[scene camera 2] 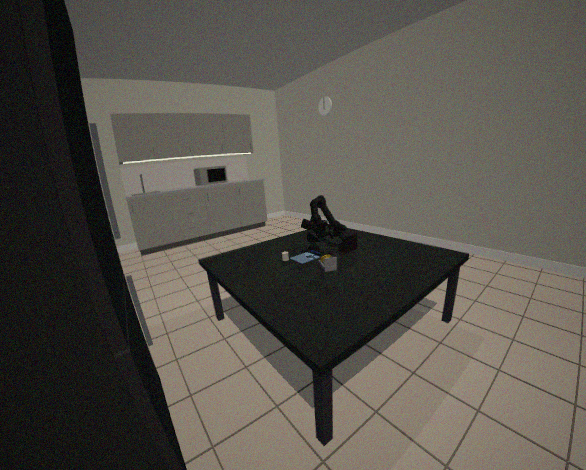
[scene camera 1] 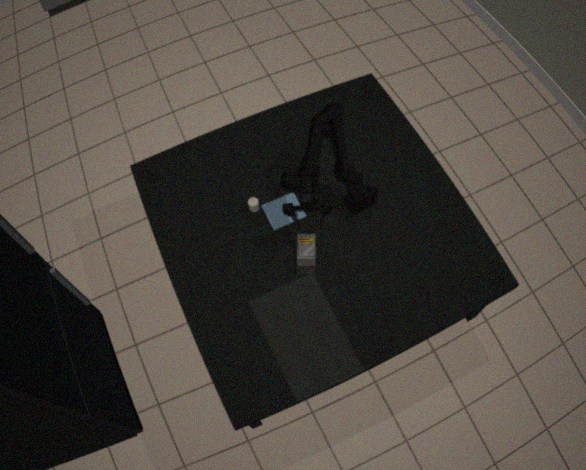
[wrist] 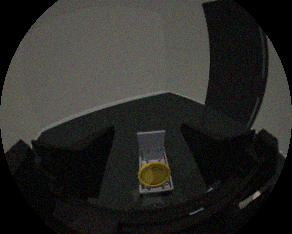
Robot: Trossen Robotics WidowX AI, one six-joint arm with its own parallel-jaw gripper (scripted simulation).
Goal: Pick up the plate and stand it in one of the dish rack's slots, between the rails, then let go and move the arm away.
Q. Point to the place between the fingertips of the gripper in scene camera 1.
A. At 308, 228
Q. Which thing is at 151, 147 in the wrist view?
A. A grey dish rack.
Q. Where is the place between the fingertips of the gripper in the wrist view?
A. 149, 127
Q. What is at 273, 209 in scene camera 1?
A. A light blue mat.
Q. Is the gripper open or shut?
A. Open.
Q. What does the gripper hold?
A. Nothing.
